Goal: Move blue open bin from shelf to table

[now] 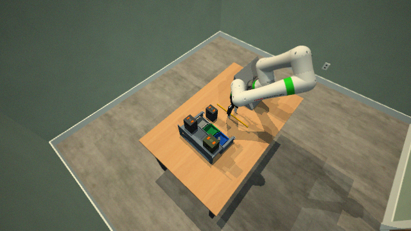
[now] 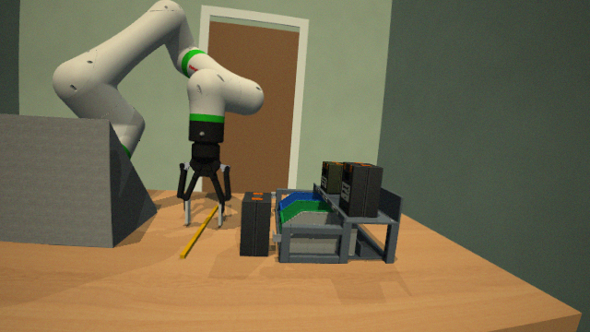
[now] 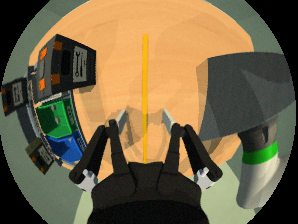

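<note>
The yellow rod lies 30 mm below my hand. Round my hand: green bin: 300 mm ahead, 60 mm to the right; then grey bin: 280 mm ahead, 170 mm to the right; then black box: 140 mm to the right, 130 mm ahead, 30 mm above.
</note>
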